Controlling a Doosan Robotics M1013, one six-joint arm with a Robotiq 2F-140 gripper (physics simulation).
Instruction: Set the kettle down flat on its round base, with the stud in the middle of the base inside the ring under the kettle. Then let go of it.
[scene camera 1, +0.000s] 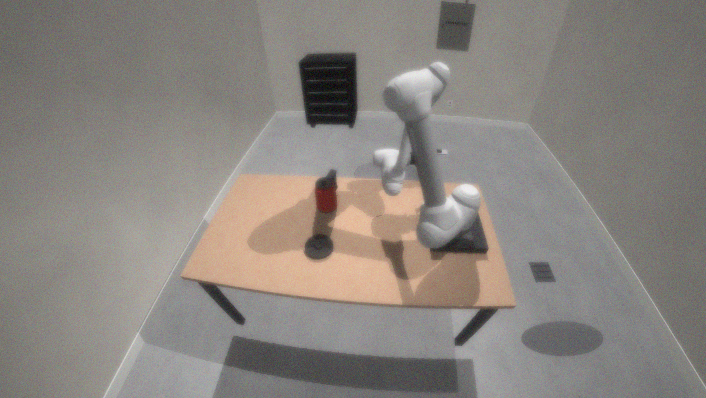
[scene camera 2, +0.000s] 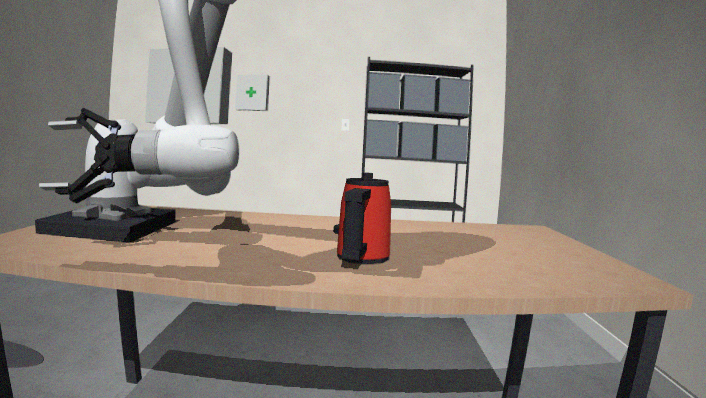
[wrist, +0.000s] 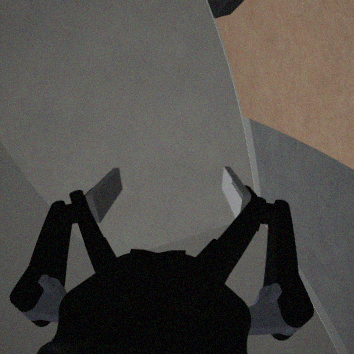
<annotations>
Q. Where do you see my gripper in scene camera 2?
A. At 46, 155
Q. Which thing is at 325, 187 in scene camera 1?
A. A red kettle.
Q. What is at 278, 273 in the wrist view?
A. My gripper.
</annotations>
